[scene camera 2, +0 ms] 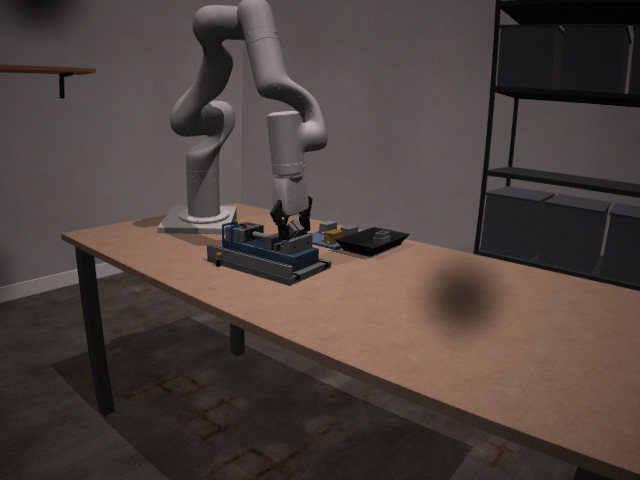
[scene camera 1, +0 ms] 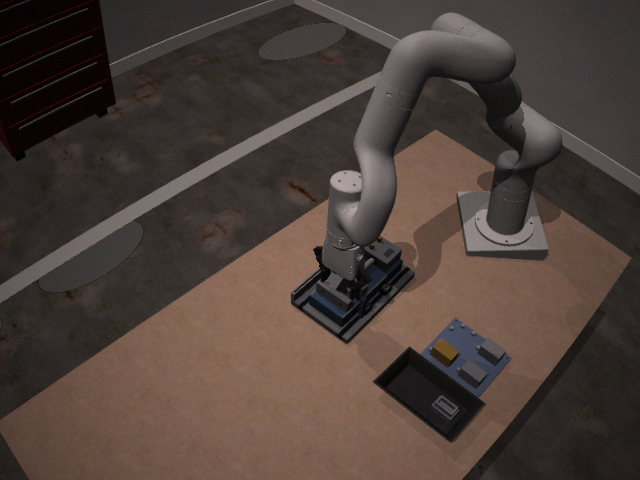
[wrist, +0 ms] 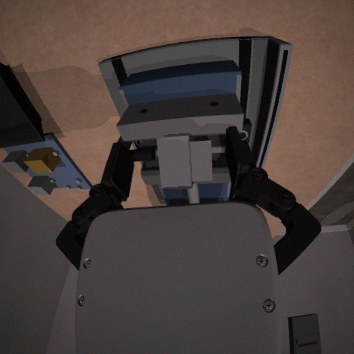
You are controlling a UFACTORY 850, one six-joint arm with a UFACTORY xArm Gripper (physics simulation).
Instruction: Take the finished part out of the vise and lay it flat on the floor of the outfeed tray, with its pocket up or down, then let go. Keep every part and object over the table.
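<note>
The grey part (scene camera 1: 336, 282) (scene camera 2: 296, 227) (wrist: 175, 162) sits tilted, not flat, at the jaws of the blue and grey vise (scene camera 1: 356, 330) (scene camera 2: 258, 264) (wrist: 175, 56). Its pocket cannot be made out. My gripper (scene camera 1: 340, 287) (scene camera 2: 294, 230) (wrist: 174, 145) is open, pointing down, with one finger on each side of the part. The wrist view shows gaps between the part and both fingers. The black outfeed tray (scene camera 1: 413, 388) (scene camera 2: 361, 243) (wrist: 17, 115) stands apart from the vise. Another grey part (scene camera 1: 445, 407) (scene camera 2: 382, 236) lies in it, near one end, with its pocket up.
A blue board (scene camera 1: 464, 352) (wrist: 65, 170) beside the tray holds a yellow block (scene camera 1: 444, 352) (scene camera 2: 333, 236) (wrist: 43, 160) and two grey blocks. The vise's cylinder housing (scene camera 1: 383, 252) (scene camera 2: 248, 231) rises at its robot-side end, with blue hoses. The front jaw (wrist: 180, 124) stands close to the fingers.
</note>
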